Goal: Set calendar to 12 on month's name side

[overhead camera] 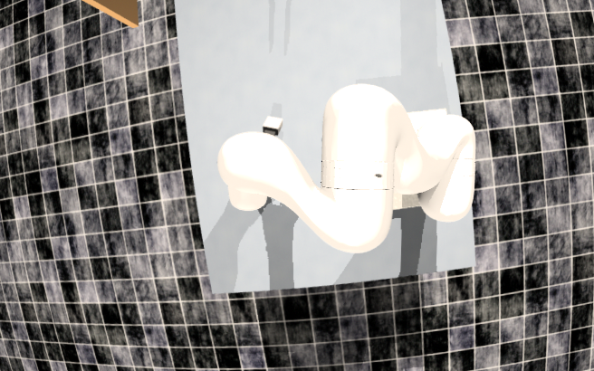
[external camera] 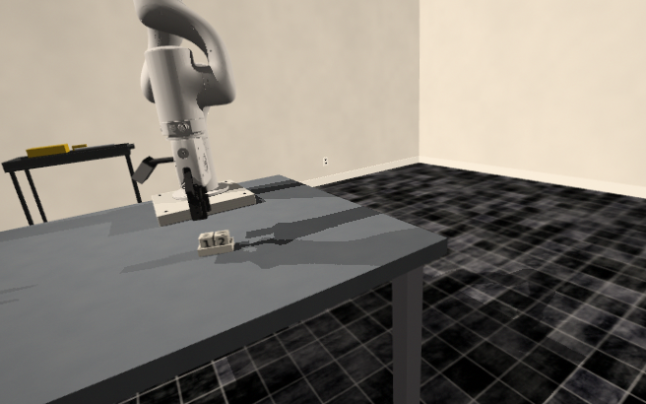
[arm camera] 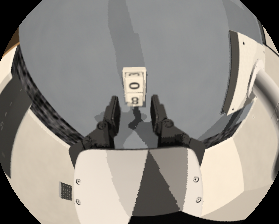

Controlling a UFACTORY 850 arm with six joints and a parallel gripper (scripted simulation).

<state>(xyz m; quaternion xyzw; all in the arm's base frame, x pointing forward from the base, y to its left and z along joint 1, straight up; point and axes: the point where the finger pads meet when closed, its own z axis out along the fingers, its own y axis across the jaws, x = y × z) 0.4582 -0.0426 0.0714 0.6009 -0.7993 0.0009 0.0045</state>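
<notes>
Right now my hand is 20 mm to the right of the calendar tray and 100 mm above it.
</notes>
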